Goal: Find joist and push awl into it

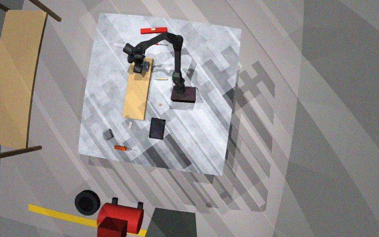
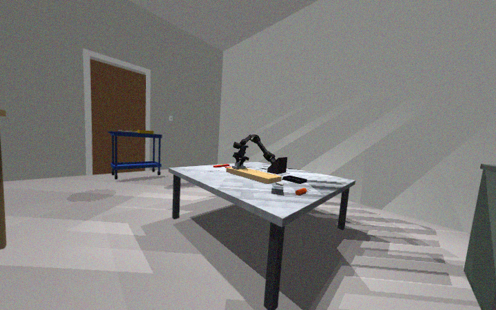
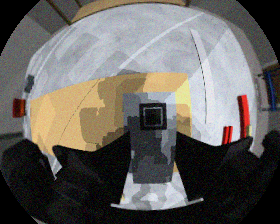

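Right now the small white piece is 510 mm to the left of my gripper tip, 60 mm below it and 30 mm behind it. Round my gripper tip: grey ruler: 160 mm ahead, 150 mm to the right, 60 mm below; stud finder: 20 mm above, 10 mm ahead; awl: 170 mm behind, 70 mm to the left, 60 mm below.
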